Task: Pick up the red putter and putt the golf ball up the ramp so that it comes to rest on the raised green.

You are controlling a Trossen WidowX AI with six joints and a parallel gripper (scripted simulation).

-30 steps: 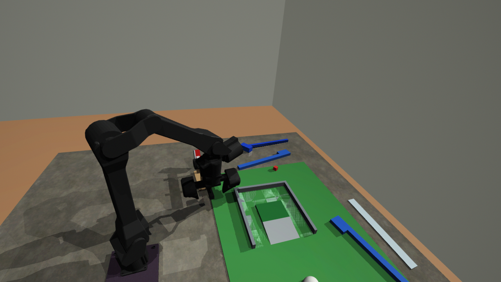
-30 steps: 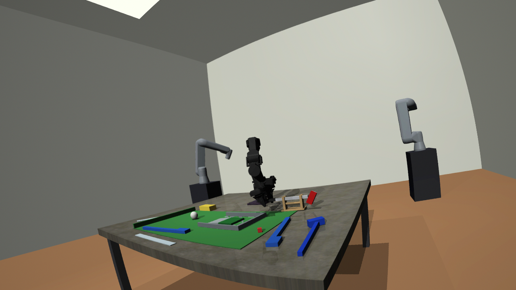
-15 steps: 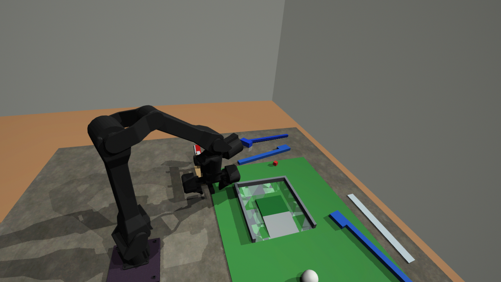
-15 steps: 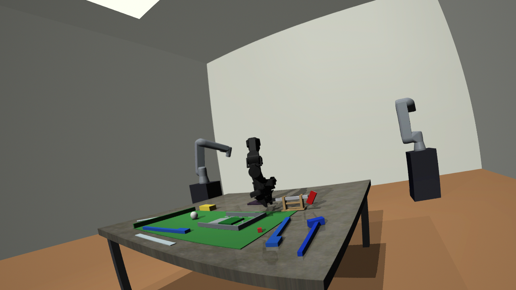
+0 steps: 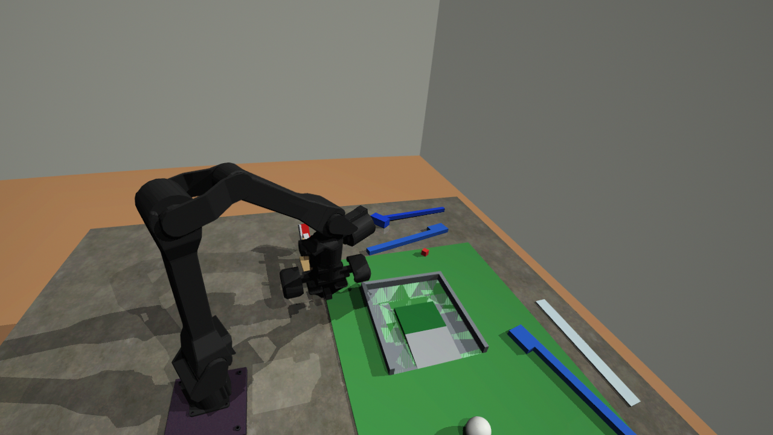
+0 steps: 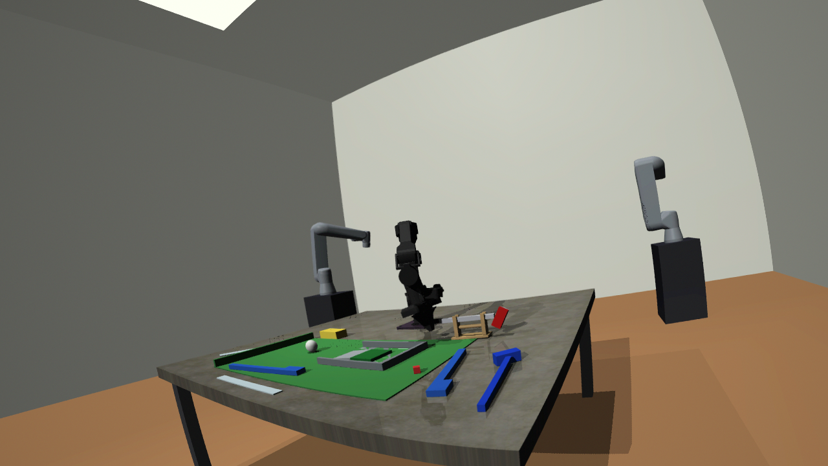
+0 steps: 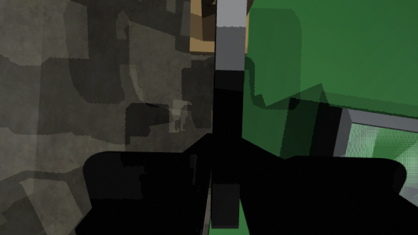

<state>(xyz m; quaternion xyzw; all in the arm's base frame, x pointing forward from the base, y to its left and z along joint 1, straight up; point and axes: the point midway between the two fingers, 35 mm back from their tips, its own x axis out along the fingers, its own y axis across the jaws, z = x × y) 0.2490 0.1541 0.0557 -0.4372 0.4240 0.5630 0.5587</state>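
My gripper tip is 480 mm to the left of the yellow block, 70 mm past it and 20 mm above it. From my gripper tip the other things lie so: grey-walled frame 200 mm ahead, 90 mm to the right, 30 mm below; then wooden rack 130 mm to the left; then red putter 110 mm to the left, 30 mm above, 10 mm behind.
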